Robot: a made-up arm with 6 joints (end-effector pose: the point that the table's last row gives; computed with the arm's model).
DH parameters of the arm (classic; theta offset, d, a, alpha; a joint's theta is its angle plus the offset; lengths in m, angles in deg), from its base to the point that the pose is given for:
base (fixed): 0 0 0 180
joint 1: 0 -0.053 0.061 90
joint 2: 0 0.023 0.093 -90
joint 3: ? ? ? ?
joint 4: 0 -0.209 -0.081 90
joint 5: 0 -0.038 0.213 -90
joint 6: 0 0.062 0.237 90
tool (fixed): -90 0.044 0 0
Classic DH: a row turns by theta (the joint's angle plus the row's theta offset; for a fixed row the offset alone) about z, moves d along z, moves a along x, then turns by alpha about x.
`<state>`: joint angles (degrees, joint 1 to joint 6).
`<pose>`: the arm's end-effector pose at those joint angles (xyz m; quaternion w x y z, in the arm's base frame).
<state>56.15 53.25 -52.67 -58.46 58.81 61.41</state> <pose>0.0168 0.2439 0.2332 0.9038 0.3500 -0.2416 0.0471</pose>
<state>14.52 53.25 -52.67 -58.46 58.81 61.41</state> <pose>-0.1495 0.1934 0.2332 0.8281 0.4130 -0.1015 0.3652</pose>
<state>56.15 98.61 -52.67 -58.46 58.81 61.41</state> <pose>0.1303 0.0746 0.3605 0.7738 0.6225 -0.0439 -0.1090</pose>
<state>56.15 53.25 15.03 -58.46 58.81 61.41</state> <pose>0.3704 0.2224 -0.0544 0.9429 0.0029 0.0295 -0.3317</pose>
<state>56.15 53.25 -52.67 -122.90 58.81 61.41</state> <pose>0.1089 0.0396 0.3372 0.6342 0.6527 -0.2485 -0.3318</pose>
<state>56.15 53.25 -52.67 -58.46 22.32 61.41</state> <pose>0.2348 0.2321 0.3113 0.9319 0.3556 0.0715 0.0056</pose>
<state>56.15 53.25 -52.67 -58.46 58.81 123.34</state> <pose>0.1326 0.3311 0.0320 0.9551 -0.1650 -0.2314 -0.0839</pose>
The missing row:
joint 3: -90 0.025 0.166 90
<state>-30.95 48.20 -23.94 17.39 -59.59 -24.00</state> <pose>0.0120 0.6782 -0.2579 0.9702 -0.0967 0.2203 -0.0281</pose>
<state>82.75 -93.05 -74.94 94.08 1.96 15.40</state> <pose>0.2263 -0.4224 0.1223 0.1829 0.9727 0.0259 0.1403</pose>
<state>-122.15 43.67 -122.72 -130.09 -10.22 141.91</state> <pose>0.0643 -0.0446 0.3220 0.5663 -0.0282 -0.2572 -0.7825</pose>
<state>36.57 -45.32 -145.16 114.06 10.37 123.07</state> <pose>0.1342 0.1035 0.1192 0.6609 0.2818 0.6273 0.3005</pose>
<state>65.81 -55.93 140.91 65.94 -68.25 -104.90</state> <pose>-0.3504 -0.2452 0.1394 0.4846 0.2972 0.4004 0.7187</pose>
